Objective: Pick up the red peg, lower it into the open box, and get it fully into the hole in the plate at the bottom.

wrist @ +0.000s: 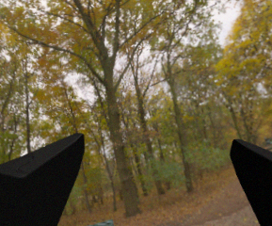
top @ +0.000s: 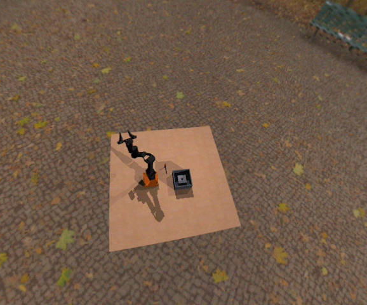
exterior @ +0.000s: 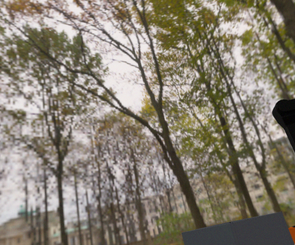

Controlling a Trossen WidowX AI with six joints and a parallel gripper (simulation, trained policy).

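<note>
My gripper tip is 380 mm above the red peg, 340 mm short of it and 290 mm to the left of it. Also, from my gripper tip: grey plate (500 mm to the right, 470 mm ahead, 380 mm below); dark box (500 mm to the right, 470 mm ahead, 400 mm below).
</note>
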